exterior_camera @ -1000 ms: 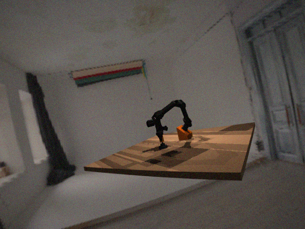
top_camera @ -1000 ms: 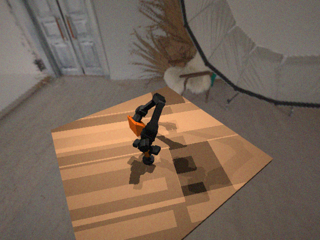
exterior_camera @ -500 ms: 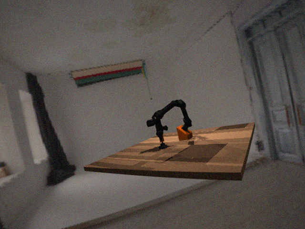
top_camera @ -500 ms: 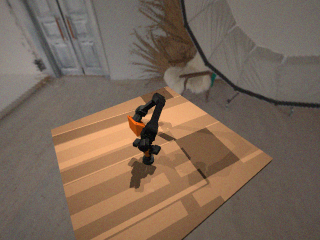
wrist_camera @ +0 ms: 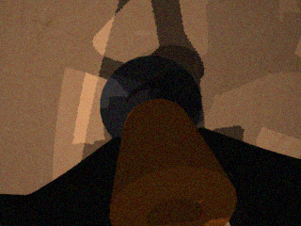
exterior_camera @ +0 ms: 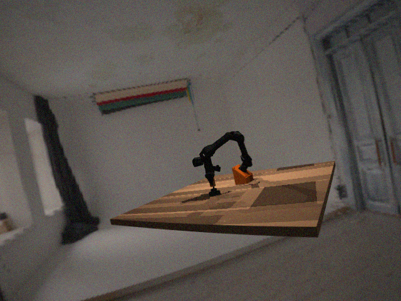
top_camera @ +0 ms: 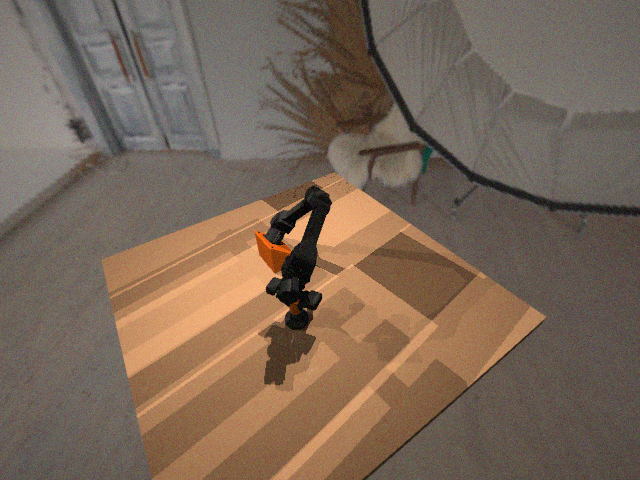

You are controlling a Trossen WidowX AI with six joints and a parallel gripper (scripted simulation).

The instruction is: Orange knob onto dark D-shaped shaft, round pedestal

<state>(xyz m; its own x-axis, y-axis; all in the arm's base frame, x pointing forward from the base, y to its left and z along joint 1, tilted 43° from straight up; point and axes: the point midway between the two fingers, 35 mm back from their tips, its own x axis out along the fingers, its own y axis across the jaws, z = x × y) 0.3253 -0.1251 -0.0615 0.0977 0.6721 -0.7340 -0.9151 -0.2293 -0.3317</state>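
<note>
Now: gripper tip 20 mm below the orange knob. Round my gripper tip: pedestal: 40 mm below.
</note>
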